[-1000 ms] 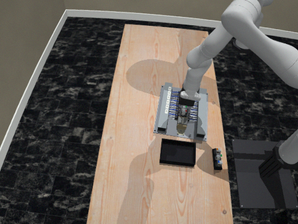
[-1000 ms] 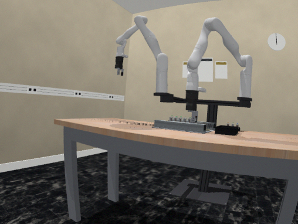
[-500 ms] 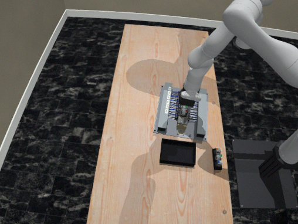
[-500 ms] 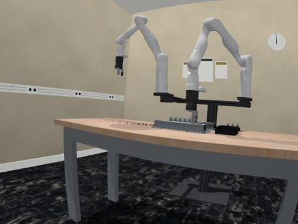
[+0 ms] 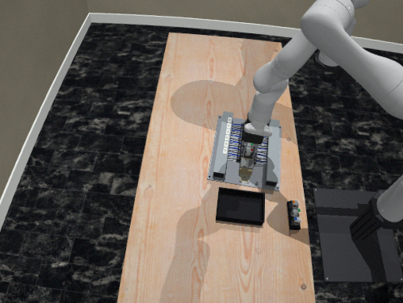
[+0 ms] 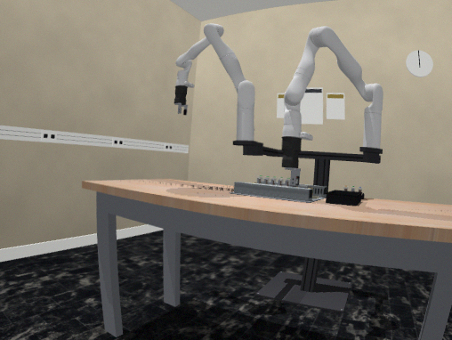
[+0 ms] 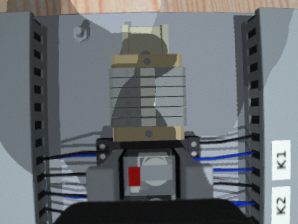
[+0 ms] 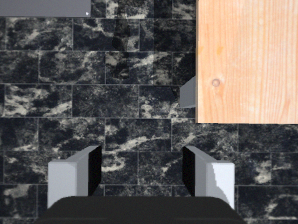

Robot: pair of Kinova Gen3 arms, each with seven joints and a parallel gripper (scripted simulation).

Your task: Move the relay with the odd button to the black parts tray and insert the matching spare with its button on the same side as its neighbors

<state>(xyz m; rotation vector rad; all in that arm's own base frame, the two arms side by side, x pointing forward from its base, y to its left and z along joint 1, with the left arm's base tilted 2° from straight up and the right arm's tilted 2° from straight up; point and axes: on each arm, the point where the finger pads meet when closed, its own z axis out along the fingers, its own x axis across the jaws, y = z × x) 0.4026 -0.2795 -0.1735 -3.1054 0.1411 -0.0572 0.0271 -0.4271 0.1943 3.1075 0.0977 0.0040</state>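
The relay panel is 5 cm to the right of my left hand, 4 cm below it and 1 cm behind it. From my left hand the other things lie so: spare rack: 24 cm to the left, 14 cm behind, 5 cm below; black parts tray: 20 cm to the left, 5 cm ahead, 4 cm below.
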